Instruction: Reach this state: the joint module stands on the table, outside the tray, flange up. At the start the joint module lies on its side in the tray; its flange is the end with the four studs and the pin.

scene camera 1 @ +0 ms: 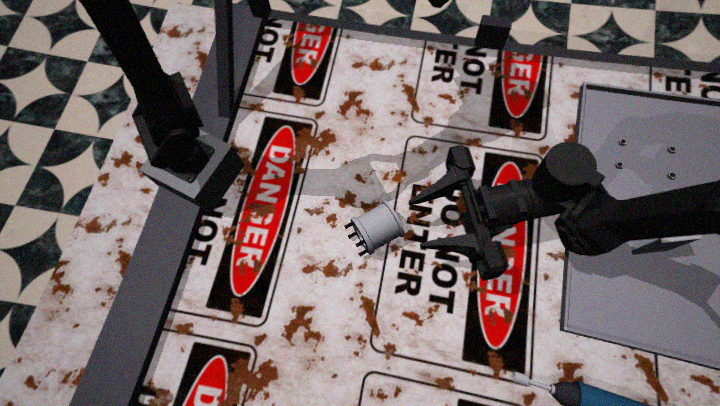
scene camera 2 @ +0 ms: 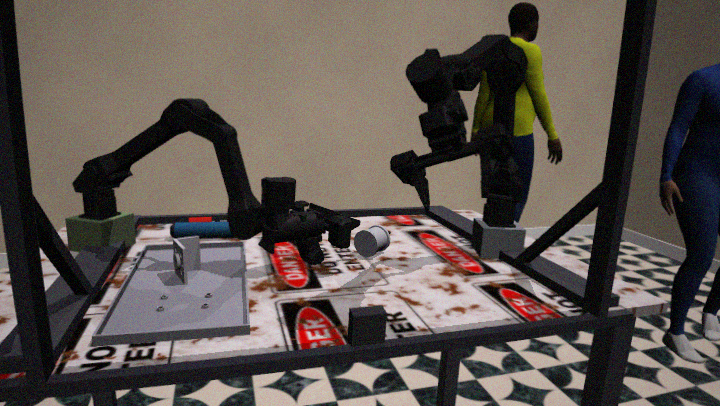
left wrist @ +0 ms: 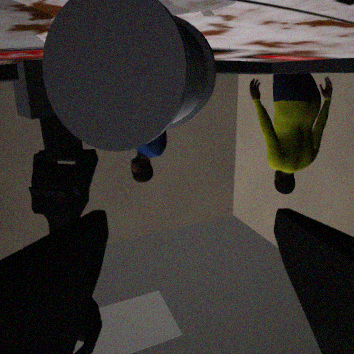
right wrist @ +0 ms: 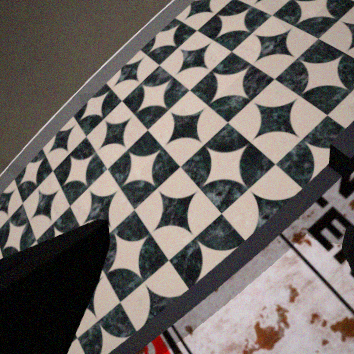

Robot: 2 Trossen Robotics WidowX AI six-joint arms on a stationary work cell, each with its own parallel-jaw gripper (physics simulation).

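Seen in the pictures: left gripper, fingertip midpoint: (scene camera 1: 414, 223) (scene camera 2: 350, 219) (left wrist: 191, 220); right gripper, fingertip midpoint: (scene camera 2: 455, 202) (right wrist: 228, 235); left arm's base, origin of the base link: (scene camera 2: 100, 215); right arm's base, origin of the base link: (scene camera 1: 186, 157) (scene camera 2: 498, 223).
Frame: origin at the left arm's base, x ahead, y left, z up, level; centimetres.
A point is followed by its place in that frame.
The joint module (scene camera 1: 377, 227) {x 58.6, y 20.2, z -1.6 cm} (scene camera 2: 372, 242) {x 60.0, y 16.2, z -3.6 cm} (left wrist: 115, 75) {x 57.9, y 16.8, z -4.1 cm} is a light grey cylinder outside the tray (scene camera 1: 594, 302) {x 28.9, y 5.7, z -7.1 cm} (scene camera 2: 171, 334) {x 41.6, y -29.6, z -6.5 cm}. It lies on its side on the table, its studded flange pointing left in scene camera 1 and its plain round end turned toward my left gripper (scene camera 1: 417, 223) {x 54.6, y 16.8, z 1.0 cm} (left wrist: 192, 214) {x 54.6, y 16.8, z 1.0 cm}. The left gripper is partly open and empty, low over the table, with its fingertips close to that plain end. My right gripper (scene camera 2: 453, 196) {x 79.2, y -11.7, z 13.2 cm} is wide open and empty, away from the module; one finger shows plainly in scene camera 2. The pin cannot be made out.
Several small nuts and an upright bracket (scene camera 2: 185, 259) {x 31.6, y -12.0, z -2.1 cm} are in the tray. A blue screwdriver (scene camera 1: 600, 393) {x 23.1, y 16.5, z -3.9 cm} (scene camera 2: 204, 229) {x 18.4, y 13.4, z -4.7 cm} lies beyond the tray in scene camera 2. A dark block (scene camera 1: 493, 32) {x 68.2, y -19.9, z -3.1 cm} (scene camera 2: 367, 325) {x 69.0, y -22.1, z -3.6 cm} stands at the table edge. Frame beams run along the table's sides.
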